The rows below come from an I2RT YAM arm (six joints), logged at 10 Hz.
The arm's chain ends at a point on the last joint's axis. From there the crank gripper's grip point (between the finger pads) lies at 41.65 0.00 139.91 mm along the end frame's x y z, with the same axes.
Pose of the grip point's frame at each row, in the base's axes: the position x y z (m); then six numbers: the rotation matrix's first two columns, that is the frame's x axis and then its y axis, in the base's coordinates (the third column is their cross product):
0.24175 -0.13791 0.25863 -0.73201 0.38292 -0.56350 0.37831 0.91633 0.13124
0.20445 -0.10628 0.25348 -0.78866 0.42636 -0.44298 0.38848 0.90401 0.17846
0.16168 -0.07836 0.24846 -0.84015 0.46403 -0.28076 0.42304 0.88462 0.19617
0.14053 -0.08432 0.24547 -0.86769 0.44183 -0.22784 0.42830 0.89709 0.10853
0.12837 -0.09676 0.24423 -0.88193 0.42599 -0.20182 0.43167 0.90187 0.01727
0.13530 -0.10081 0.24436 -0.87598 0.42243 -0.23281 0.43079 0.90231 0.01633
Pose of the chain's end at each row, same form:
0.19296 -0.13747 0.39621 -0.73201 0.38292 -0.56350 0.37831 0.91633 0.13124
0.17062 -0.11965 0.39485 -0.78866 0.42636 -0.44298 0.38848 0.90401 0.17846
0.14919 -0.10413 0.39160 -0.84015 0.46403 -0.28076 0.42304 0.88462 0.19617
0.14136 -0.10224 0.39034 -0.86769 0.44183 -0.22784 0.42830 0.89709 0.10853
0.13861 -0.10444 0.38965 -0.88193 0.42599 -0.20182 0.43167 0.90187 0.01727
0.14143 -0.10637 0.39010 -0.87598 0.42243 -0.23281 0.43079 0.90231 0.01633

